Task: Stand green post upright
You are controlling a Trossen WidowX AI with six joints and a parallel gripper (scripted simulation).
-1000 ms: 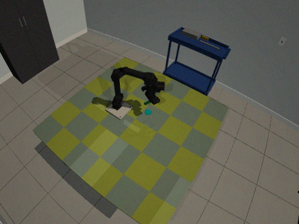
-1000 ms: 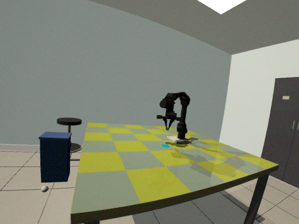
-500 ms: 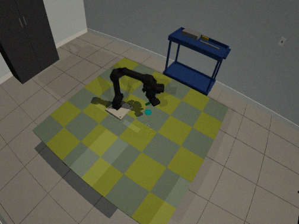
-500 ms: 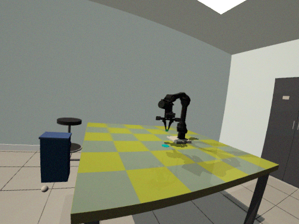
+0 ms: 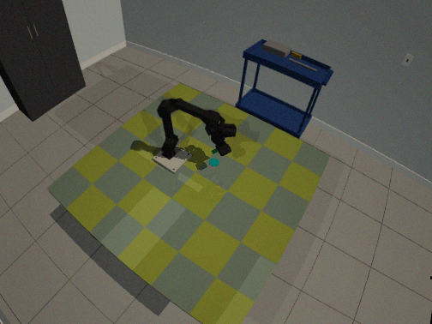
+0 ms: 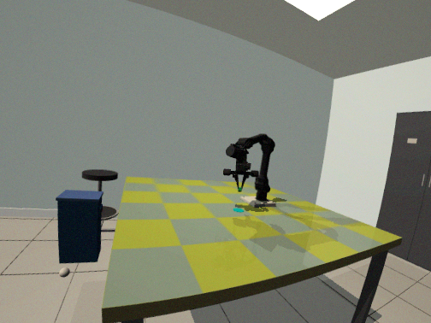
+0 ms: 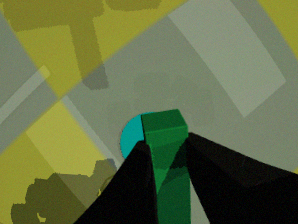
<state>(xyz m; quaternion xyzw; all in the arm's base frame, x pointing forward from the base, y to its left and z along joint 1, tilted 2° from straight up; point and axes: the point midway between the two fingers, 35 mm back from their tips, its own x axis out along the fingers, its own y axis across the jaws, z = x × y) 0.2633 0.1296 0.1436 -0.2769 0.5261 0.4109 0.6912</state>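
Right now my gripper tip is 2 cm past the cyan circle, 2 cm to the left of it and 13 cm above it. The rest, counted from my gripper tip: green post: 1 cm behind, 2 cm to the right, 1 cm below.
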